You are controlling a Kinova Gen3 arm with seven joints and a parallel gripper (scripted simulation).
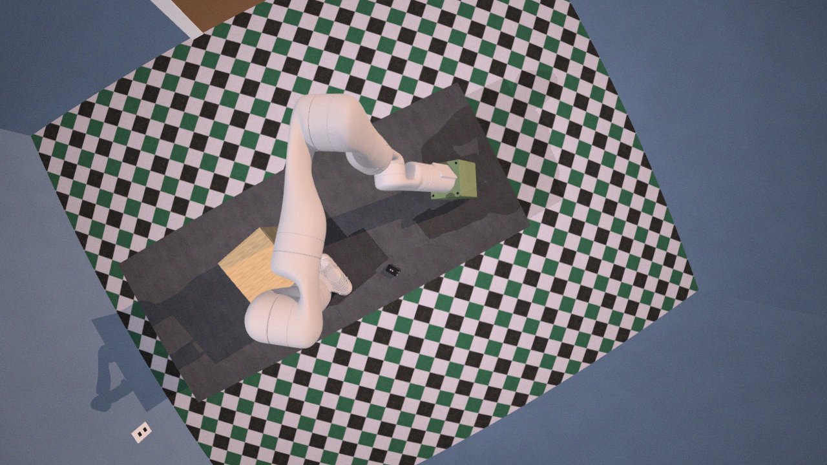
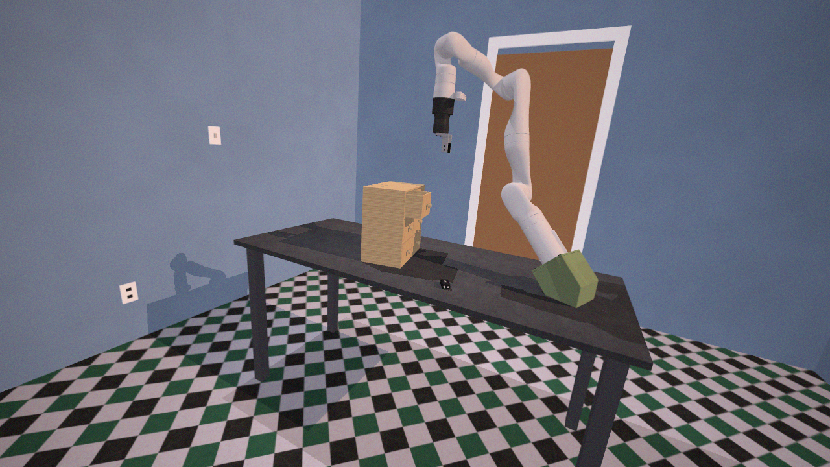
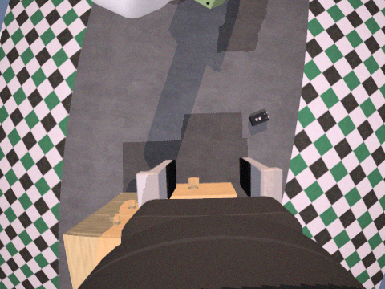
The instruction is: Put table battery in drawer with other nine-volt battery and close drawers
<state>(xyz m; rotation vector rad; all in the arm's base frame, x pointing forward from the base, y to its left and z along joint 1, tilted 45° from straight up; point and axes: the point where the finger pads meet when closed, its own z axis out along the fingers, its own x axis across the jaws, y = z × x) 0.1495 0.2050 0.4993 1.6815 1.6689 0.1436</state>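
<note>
Now: hand 40 mm past the black nine-volt battery, 170 mm to the right of it and 460 mm above it.
</note>
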